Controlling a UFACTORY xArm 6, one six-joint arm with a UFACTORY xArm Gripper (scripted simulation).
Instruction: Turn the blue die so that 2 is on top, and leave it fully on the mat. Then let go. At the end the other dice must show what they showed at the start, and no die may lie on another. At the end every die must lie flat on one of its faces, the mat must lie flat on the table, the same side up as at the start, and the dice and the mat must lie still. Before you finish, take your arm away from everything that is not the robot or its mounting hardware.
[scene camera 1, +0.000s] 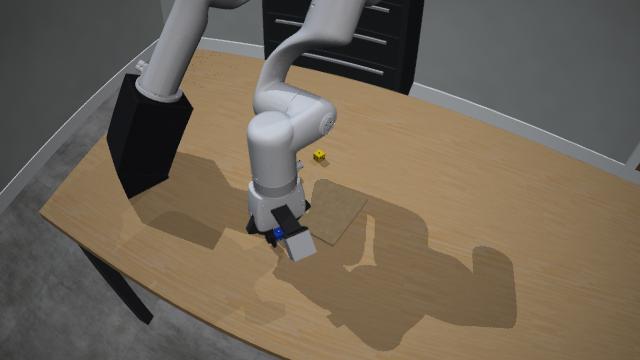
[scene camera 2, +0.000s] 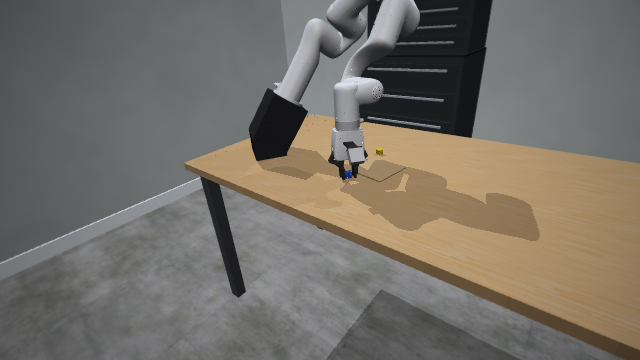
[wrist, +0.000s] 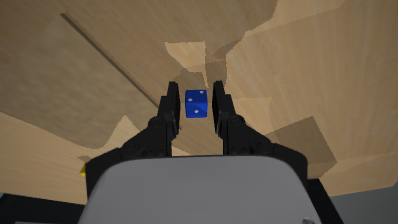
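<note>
Scene camera 1 gives me my gripper (scene camera 1: 280, 238). In scene camera 2 I see a mat (scene camera 2: 376, 169), and my gripper (scene camera 2: 348, 177) is there too. The wrist view shows me both the mat (wrist: 65, 84) and my gripper (wrist: 196, 93).
</note>
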